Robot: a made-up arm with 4 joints. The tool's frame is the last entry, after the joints.
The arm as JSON. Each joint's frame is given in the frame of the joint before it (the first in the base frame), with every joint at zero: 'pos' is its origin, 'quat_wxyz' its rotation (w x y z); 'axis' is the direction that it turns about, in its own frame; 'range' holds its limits. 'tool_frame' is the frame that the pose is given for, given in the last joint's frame.
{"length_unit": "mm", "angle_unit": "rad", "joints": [
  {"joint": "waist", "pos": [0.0, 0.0, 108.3], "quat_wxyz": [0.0, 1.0, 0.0, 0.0], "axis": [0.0, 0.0, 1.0], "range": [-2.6, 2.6]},
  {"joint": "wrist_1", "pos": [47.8, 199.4, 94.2], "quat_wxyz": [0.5, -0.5, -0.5, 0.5], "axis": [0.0, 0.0, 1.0], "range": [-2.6, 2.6]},
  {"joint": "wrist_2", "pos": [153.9, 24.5, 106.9], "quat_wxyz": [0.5, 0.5, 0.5, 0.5], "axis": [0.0, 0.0, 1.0], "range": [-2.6, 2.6]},
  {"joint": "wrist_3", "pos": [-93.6, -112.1, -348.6], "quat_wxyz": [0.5, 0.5, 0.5, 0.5], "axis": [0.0, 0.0, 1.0], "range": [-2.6, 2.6]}
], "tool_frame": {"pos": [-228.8, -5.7, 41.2], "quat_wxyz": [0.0, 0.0, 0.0, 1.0]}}
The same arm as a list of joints. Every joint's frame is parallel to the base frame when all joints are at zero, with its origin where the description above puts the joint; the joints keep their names.
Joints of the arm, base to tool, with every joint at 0 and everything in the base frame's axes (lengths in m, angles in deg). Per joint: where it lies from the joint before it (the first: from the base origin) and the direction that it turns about. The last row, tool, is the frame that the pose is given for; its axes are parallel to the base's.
waist: axis 0 0 -1 origin 0 0 0.1083
wrist_1: axis -1 0 0 origin 0.0478 -0.1994 -0.0942
wrist_2: axis 0 -1 0 origin -0.1069 -0.1539 0.0245
wrist_3: axis 0 0 1 origin 0.1121 0.3486 -0.0936
tool: origin 0.2288 0.0057 0.0412
Joint limits (deg, base to tool): -148.97..148.97 -148.97..148.97 -148.97..148.97 -148.97..148.97

